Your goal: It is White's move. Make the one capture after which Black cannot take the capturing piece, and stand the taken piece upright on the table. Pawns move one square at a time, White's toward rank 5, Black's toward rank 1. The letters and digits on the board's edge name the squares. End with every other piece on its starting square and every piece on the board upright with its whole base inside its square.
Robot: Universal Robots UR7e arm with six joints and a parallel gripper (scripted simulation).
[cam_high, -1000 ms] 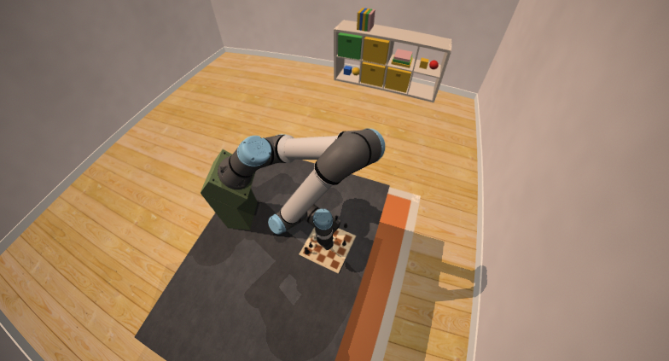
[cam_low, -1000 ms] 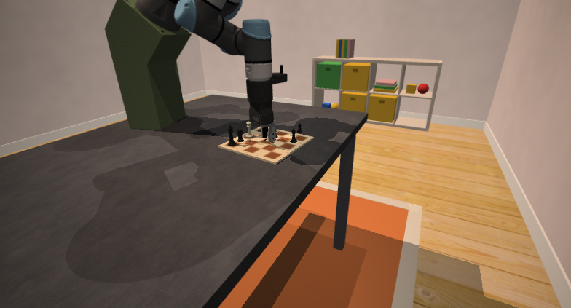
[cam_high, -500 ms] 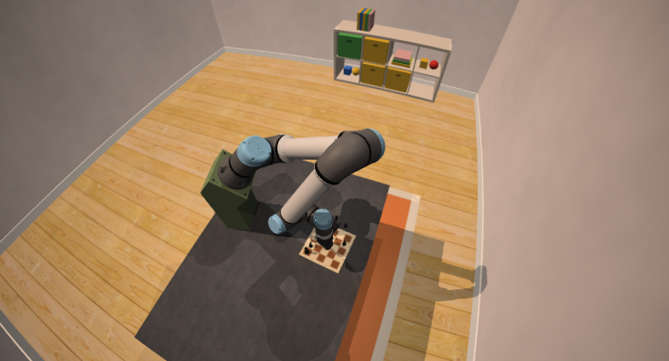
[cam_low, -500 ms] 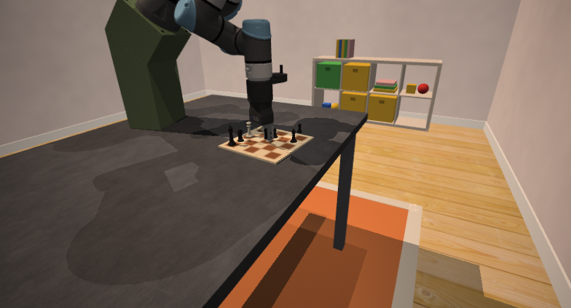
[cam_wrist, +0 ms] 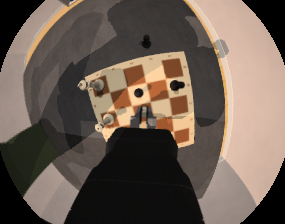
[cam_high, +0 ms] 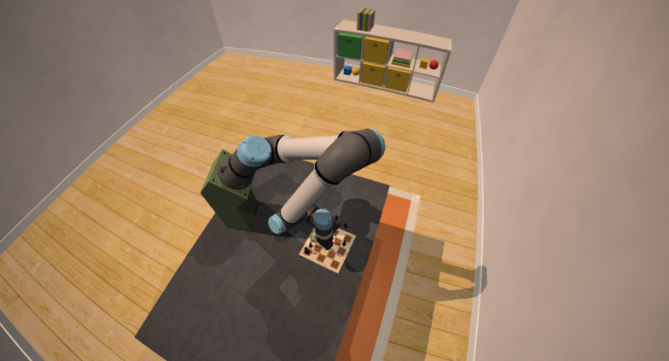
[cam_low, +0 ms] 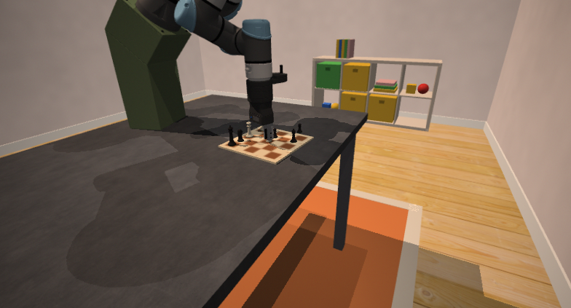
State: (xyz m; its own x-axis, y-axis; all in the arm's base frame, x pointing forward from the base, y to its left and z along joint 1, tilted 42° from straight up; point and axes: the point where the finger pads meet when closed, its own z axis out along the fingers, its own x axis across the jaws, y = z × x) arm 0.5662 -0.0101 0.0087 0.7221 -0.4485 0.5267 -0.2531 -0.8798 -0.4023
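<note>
Now: the small white pawn 1 cm below my hand. The rest, counted from my hand: small chessboard 3 cm below.
</note>
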